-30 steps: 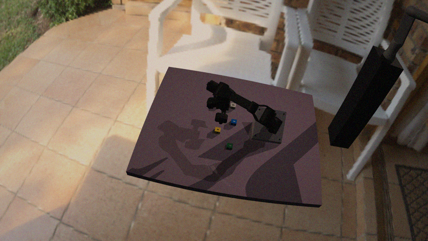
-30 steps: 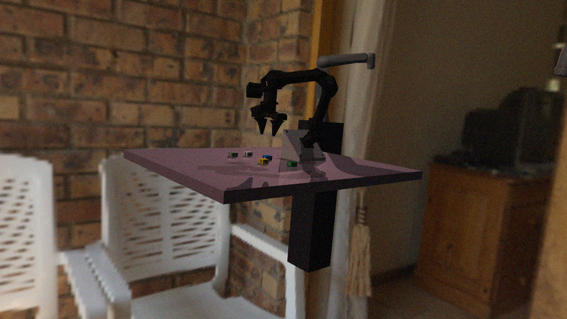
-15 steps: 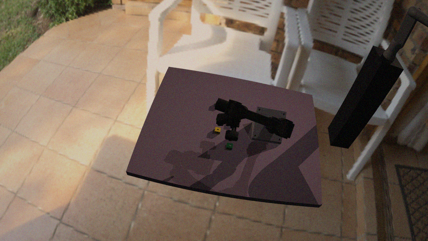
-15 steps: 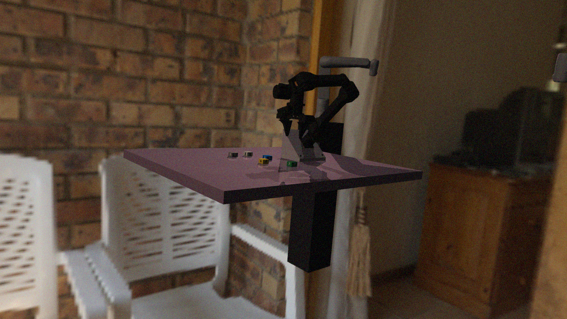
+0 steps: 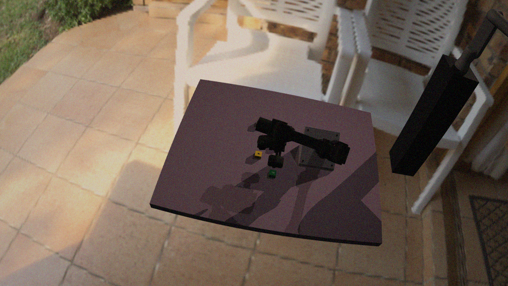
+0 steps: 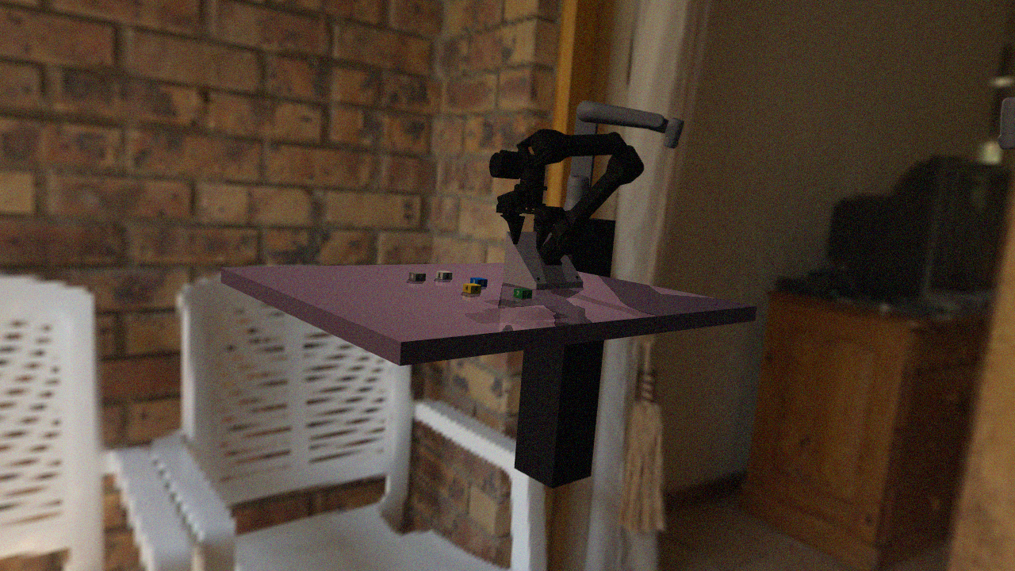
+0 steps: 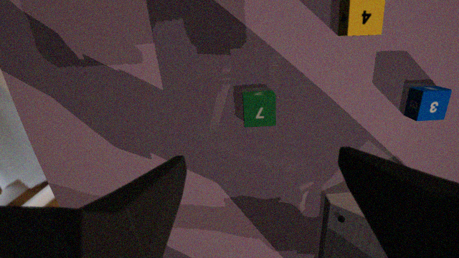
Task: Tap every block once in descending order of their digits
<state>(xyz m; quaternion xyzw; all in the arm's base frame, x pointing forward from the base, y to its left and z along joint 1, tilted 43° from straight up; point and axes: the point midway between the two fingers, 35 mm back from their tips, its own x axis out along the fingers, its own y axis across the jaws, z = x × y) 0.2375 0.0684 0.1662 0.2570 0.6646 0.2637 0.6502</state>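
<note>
Right now my gripper tip is 310 mm to the left of the grey block, 120 mm above it and 100 mm short of it. Also, from my gripper tip: blue block: 190 mm to the right, 120 mm below, 10 mm behind; green block: 120 mm below, 10 mm to the right, 10 mm behind; yellow block: 120 mm below, 110 mm to the right, 70 mm ahead.
</note>
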